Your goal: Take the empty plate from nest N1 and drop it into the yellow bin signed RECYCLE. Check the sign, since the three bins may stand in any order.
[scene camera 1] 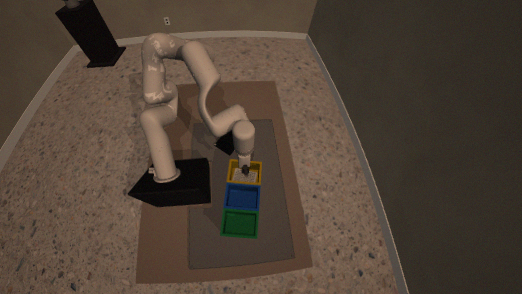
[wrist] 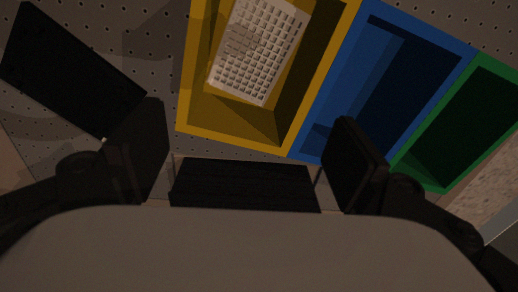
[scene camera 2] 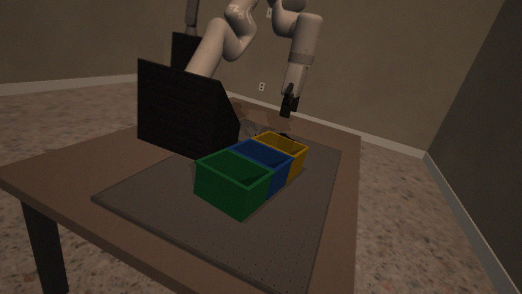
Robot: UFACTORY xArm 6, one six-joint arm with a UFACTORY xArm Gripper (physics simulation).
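Seen in the pictures: gripper, fingertip midpoint: [wrist: 250,131] [scene camera 2: 287,114]; arm's base, link origin: [scene camera 1: 167,175] [scene camera 2: 189,90].
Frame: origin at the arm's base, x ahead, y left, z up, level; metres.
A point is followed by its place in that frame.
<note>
The white plate [scene camera 1: 239,177] @(x 0.333, y 0.056, z -0.168 m) [wrist: 255,55] @(x 0.356, y 0.058, z -0.178 m) with its grid of wells lies inside the yellow bin [scene camera 1: 259,172] @(x 0.440, y 0.069, z -0.120 m) [scene camera 2: 298,163] @(x 0.442, y 0.058, z -0.134 m) [wrist: 182,112] @(x 0.306, y 0.124, z -0.088 m); in the wrist view it is turned a little against the bin's walls. My gripper [scene camera 1: 245,171] @(x 0.360, y 0.065, z 0.015 m) [scene camera 2: 286,116] @(x 0.360, y 0.065, z 0.015 m) [wrist: 250,131] @(x 0.360, y 0.065, z 0.015 m) is open, with nothing between its fingers, and hangs above the bin, clear of it and of the plate. In scene camera 2 the plate is hidden by the bin's walls. The sign RECYCLE and nest N1 cannot be made out in these views.
The blue bin [scene camera 1: 242,197] @(x 0.350, y -0.052, z -0.182 m) [scene camera 2: 260,154] @(x 0.327, y -0.012, z -0.122 m) [wrist: 425,37] @(x 0.425, y -0.079, z -0.088 m) touches the yellow bin, and the green bin [scene camera 1: 240,223] @(x 0.341, y -0.189, z -0.182 m) [scene camera 2: 232,192] @(x 0.375, y -0.257, z -0.119 m) [wrist: 500,70] @(x 0.420, y -0.176, z -0.088 m) follows it in the row. A black box [scene camera 1: 192,182] @(x 0.141, y -0.043, z 0.052 m) [scene camera 2: 185,112] @(x 0.073, y -0.094, z -0.043 m) [wrist: 245,185] @(x 0.166, y 0.033, z -0.137 m) stands at the arm's base. A black slanted block [scene camera 1: 225,143] @(x 0.242, y 0.274, z -0.176 m) [wrist: 70,70] @(x 0.289, y 0.293, z -0.176 m) lies beside the yellow bin.
</note>
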